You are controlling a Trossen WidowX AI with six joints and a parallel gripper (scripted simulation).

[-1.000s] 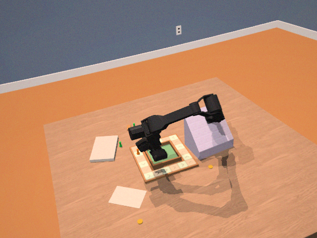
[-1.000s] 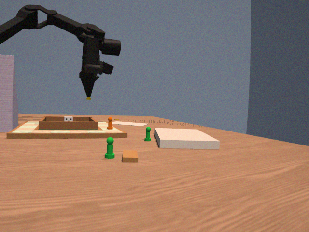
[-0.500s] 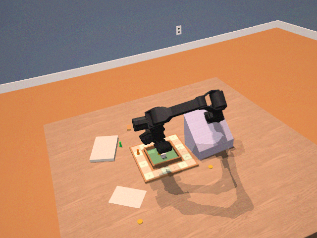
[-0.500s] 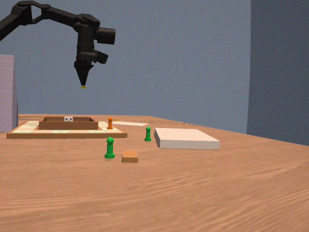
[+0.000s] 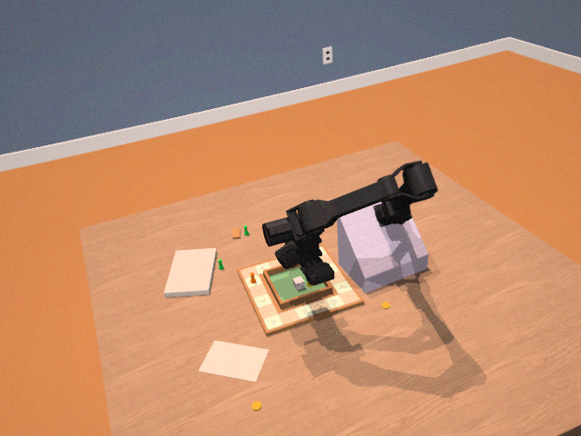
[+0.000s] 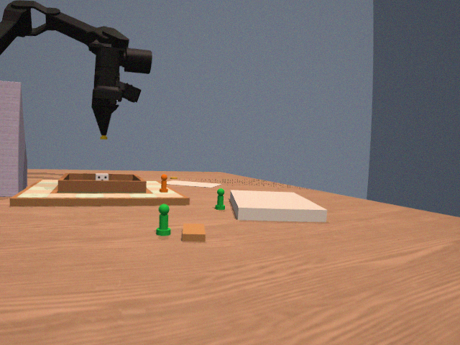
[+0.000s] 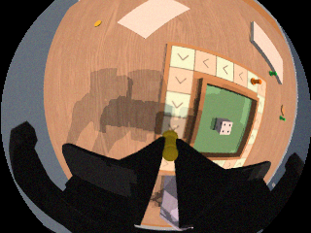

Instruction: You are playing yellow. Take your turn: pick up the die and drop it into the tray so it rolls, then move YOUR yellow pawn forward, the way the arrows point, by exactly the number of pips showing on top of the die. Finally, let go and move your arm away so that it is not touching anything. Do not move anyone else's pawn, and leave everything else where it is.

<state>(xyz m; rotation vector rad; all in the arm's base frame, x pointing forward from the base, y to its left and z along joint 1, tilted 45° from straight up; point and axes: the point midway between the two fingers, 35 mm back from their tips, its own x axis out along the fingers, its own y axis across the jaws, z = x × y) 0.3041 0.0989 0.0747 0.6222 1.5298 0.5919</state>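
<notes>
Right now my gripper tip is 10 mm past the white die, 110 mm to the left of it and 90 mm above it. Also, from my gripper tip: white sheet 240 mm ahead, 50 mm to the left, 120 mm below; yellow pawn 10 mm above; orange pawn 100 mm ahead, 200 mm to the right, 90 mm below.
</notes>
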